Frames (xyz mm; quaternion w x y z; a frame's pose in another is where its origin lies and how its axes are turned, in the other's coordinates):
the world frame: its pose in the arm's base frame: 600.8 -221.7 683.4 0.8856 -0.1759 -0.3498 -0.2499
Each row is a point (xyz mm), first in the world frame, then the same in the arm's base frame.
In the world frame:
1: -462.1 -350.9 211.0
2: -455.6 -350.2 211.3
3: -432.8 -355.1 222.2
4: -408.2 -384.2 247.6
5: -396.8 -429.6 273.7
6: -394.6 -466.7 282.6
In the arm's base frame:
1: -1.2 -256.8 550.8
2: 3.2 -258.1 555.5
3: 9.0 -264.1 579.8
4: -5.5 -283.3 618.8
5: -37.9 -311.1 651.2
6: -62.2 -337.7 664.0

